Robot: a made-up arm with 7 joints. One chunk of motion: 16 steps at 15 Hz.
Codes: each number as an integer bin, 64 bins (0 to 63) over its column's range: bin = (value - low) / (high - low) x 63, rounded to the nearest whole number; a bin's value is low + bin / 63 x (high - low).
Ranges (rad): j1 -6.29..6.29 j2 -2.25..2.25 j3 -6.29..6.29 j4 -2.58..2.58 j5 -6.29..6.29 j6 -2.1..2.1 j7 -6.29..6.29
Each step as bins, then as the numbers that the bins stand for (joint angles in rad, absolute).
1 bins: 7 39 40 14 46 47 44
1 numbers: -4.8922 0.5357 1.6973 -1.4333 2.8954 1.0333 2.4960
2 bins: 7 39 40 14 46 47 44
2 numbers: -4.8922 0.5357 1.6973 -1.4333 2.8954 1.0333 2.4960
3 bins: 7 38 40 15 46 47 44
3 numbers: -4.8922 0.4643 1.6973 -1.3514 2.8954 1.0333 2.4960
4 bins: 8 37 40 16 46 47 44
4 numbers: -4.6925 0.3929 1.6973 -1.2695 2.8954 1.0333 2.4960
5 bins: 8 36 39 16 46 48 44
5 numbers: -4.6925 0.3214 1.4976 -1.2695 2.8954 1.1000 2.4960
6 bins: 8 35 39 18 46 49 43
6 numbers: -4.6925 0.2500 1.4976 -1.1057 2.8954 1.1667 2.2963
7 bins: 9 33 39 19 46 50 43
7 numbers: -4.4929 0.1071 1.4976 -1.0238 2.8954 1.2333 2.2963
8 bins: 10 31 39 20 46 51 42
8 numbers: -4.2932 -0.0357 1.4976 -0.9419 2.8954 1.3000 2.0967
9 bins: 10 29 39 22 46 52 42
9 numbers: -4.2932 -0.1786 1.4976 -0.7781 2.8954 1.3667 2.0967
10 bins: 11 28 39 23 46 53 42
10 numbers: -4.0935 -0.2500 1.4976 -0.6962 2.8954 1.4333 2.0967
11 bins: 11 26 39 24 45 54 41
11 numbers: -4.0935 -0.3929 1.4976 -0.6143 2.6957 1.5000 1.8970
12 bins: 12 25 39 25 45 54 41
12 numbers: -3.8938 -0.4643 1.4976 -0.5324 2.6957 1.5000 1.8970
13 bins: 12 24 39 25 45 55 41
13 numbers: -3.8938 -0.5357 1.4976 -0.5324 2.6957 1.5667 1.8970
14 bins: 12 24 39 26 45 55 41
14 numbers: -3.8938 -0.5357 1.4976 -0.4505 2.6957 1.5667 1.8970
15 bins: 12 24 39 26 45 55 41
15 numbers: -3.8938 -0.5357 1.4976 -0.4505 2.6957 1.5667 1.8970
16 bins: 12 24 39 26 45 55 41
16 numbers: -3.8938 -0.5357 1.4976 -0.4505 2.6957 1.5667 1.8970
